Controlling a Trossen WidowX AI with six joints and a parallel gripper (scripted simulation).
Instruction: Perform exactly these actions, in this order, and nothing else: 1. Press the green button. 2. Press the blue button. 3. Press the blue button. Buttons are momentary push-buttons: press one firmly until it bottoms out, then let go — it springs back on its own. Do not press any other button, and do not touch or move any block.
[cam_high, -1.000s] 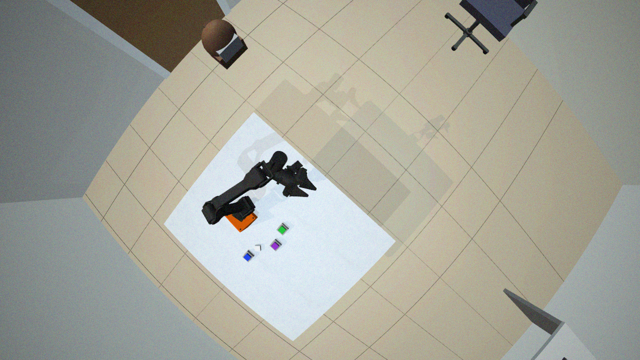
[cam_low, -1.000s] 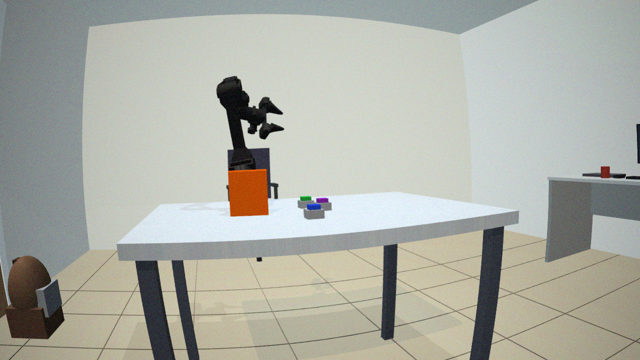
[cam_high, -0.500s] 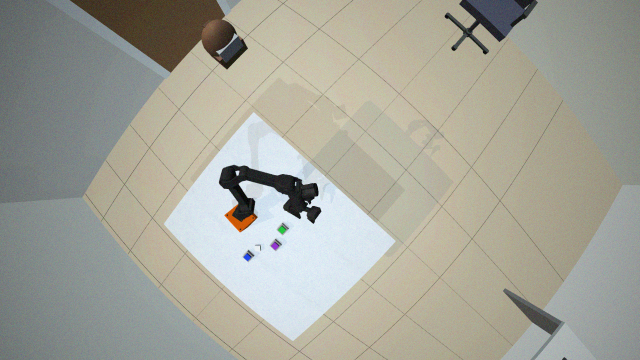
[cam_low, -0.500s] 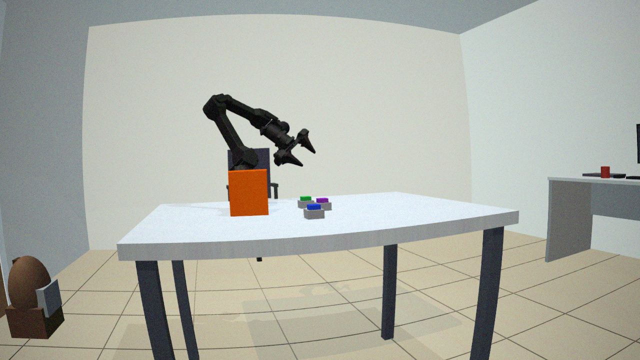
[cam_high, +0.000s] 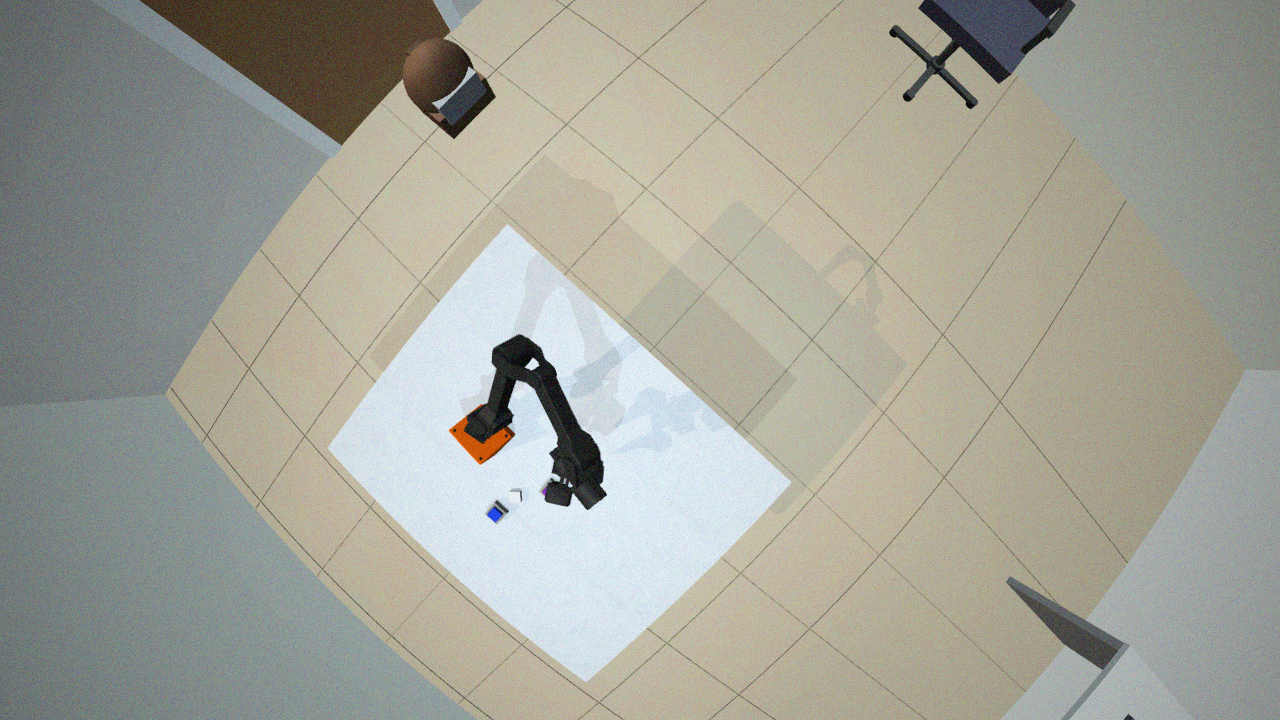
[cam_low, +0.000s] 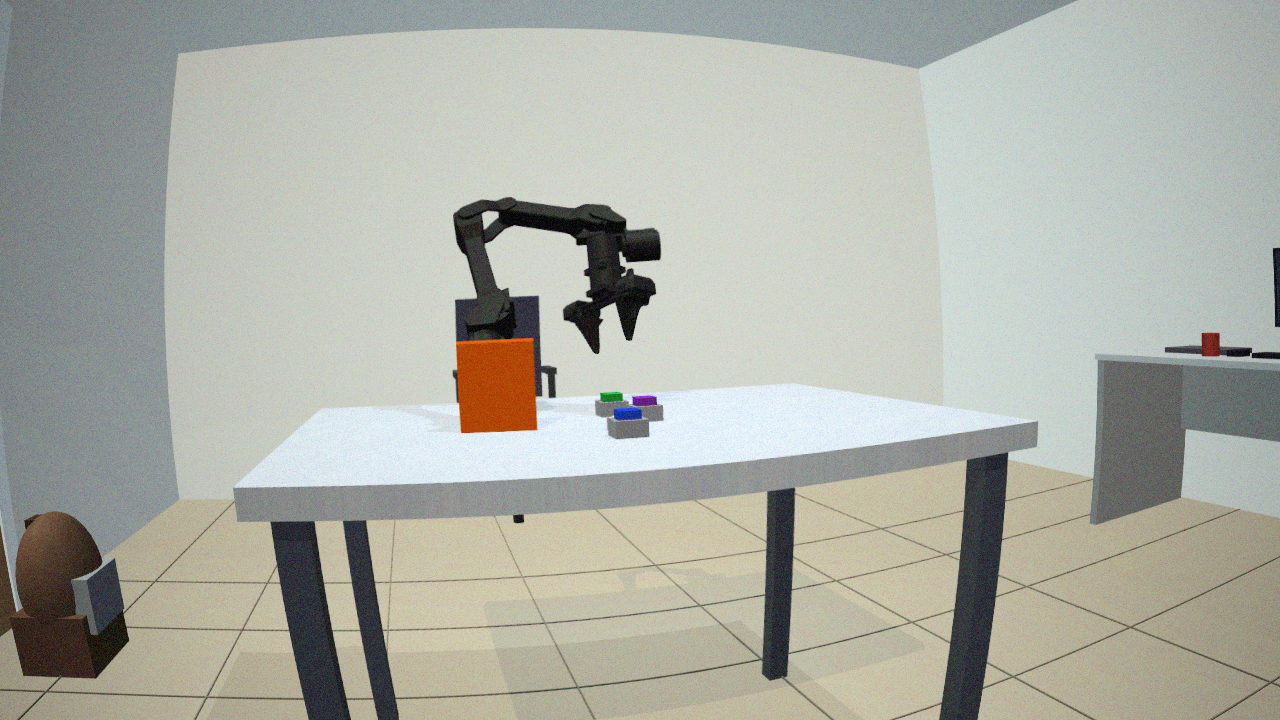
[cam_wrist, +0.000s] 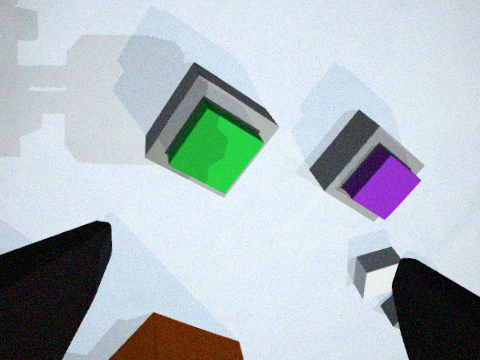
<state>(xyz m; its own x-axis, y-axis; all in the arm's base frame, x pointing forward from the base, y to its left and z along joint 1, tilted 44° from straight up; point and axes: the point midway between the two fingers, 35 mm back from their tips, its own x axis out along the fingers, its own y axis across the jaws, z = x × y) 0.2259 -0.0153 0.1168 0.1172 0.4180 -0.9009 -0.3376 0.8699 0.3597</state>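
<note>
The green button is 1 cm behind my gripper tip, 1 cm to the right of it and 8 cm below it. From my gripper tip the other things lie so: blue button: 8 cm behind, 26 cm to the right, 8 cm below; purple button: 1 cm ahead, 10 cm to the right, 8 cm below.
</note>
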